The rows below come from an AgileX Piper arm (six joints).
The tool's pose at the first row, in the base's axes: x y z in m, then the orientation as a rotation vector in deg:
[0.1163 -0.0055 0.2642 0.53 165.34 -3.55]
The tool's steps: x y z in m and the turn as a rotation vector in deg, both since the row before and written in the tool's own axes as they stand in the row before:
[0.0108 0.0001 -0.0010 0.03 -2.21 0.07]
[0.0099 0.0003 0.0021 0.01 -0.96 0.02]
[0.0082 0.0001 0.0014 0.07 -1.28 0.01]
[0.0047 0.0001 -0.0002 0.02 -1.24 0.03]
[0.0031 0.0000 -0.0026 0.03 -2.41 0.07]
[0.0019 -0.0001 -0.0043 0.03 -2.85 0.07]
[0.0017 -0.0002 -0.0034 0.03 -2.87 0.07]
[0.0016 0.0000 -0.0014 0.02 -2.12 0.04]
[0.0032 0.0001 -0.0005 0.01 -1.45 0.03]
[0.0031 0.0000 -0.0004 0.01 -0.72 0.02]
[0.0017 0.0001 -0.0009 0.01 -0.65 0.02]
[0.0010 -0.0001 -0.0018 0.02 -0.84 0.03]
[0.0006 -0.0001 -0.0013 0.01 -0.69 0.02]
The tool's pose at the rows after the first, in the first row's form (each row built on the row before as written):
[0.1056 -0.0053 0.2624 0.56 163.13 -3.55]
[0.0967 -0.0051 0.2575 0.56 162.17 -3.55]
[0.0893 -0.0051 0.2537 0.55 160.89 -3.63]
[0.0848 -0.0050 0.2523 0.55 159.65 -3.64]
[0.0810 -0.0049 0.2537 0.57 157.24 -3.63]
[0.0776 -0.0048 0.2569 0.58 154.39 -3.62]
[0.0746 -0.0048 0.2592 0.59 151.52 -3.61]
[0.0725 -0.0047 0.2597 0.58 149.40 -3.60]
[0.0695 -0.0046 0.2585 0.57 147.95 -3.59]
[0.0667 -0.0046 0.2572 0.58 147.23 -3.59]
[0.0648 -0.0045 0.2570 0.59 146.58 -3.59]
[0.0630 -0.0045 0.2580 0.61 145.74 -3.60]
[0.0618 -0.0045 0.2587 0.62 145.05 -3.60]

